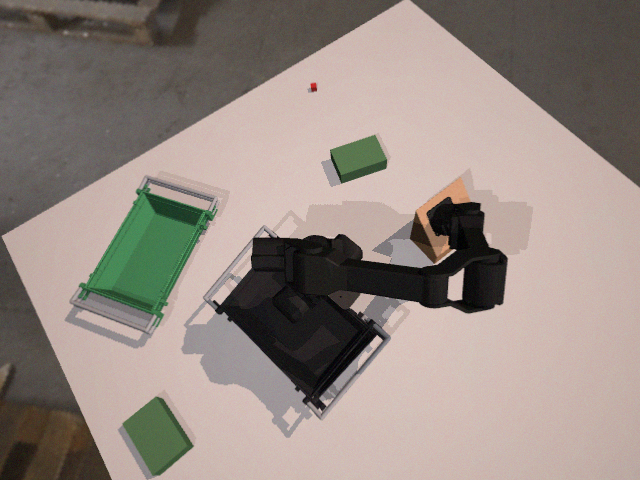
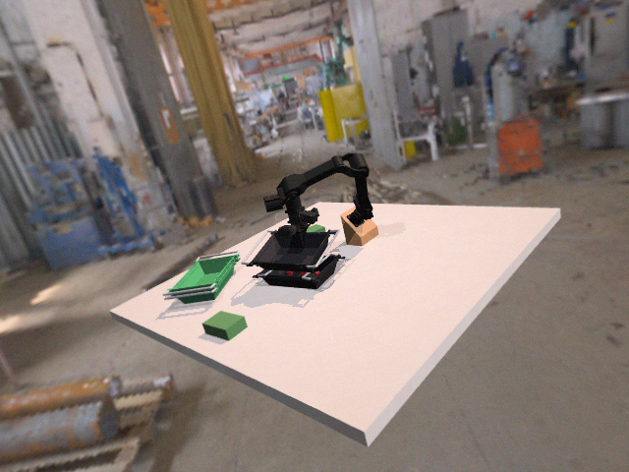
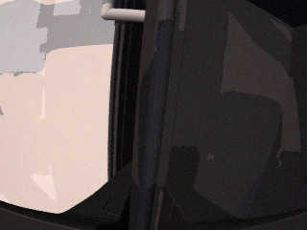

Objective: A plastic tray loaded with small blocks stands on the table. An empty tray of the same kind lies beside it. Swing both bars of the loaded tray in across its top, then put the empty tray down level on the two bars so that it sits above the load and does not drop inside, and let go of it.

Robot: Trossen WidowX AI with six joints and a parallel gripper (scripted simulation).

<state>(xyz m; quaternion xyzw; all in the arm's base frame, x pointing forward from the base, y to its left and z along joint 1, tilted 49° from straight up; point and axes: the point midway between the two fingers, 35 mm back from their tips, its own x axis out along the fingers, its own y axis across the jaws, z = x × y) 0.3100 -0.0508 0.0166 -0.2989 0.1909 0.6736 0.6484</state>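
Now: gripper tip 80 mm short of the black tray, 10 mm to the right of it and 10 mm below it.
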